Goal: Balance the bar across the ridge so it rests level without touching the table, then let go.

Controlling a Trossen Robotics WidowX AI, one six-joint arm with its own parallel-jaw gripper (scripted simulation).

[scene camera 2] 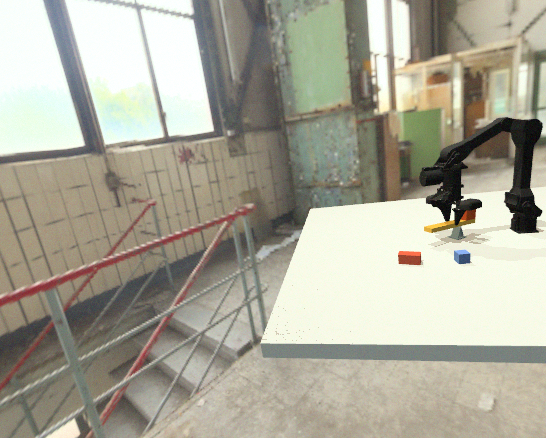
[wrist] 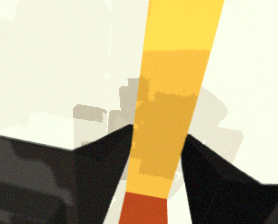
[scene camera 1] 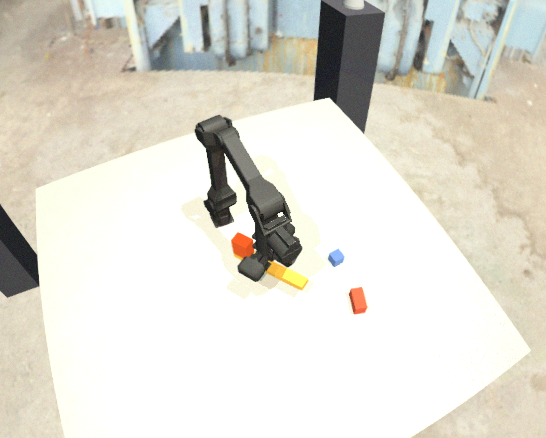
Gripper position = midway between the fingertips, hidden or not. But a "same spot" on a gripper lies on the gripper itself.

gripper: scene camera 2; wrist; scene camera 1 267, 265
same spot on gripper: [wrist: 46, 177] = [scene camera 2: 455, 208]
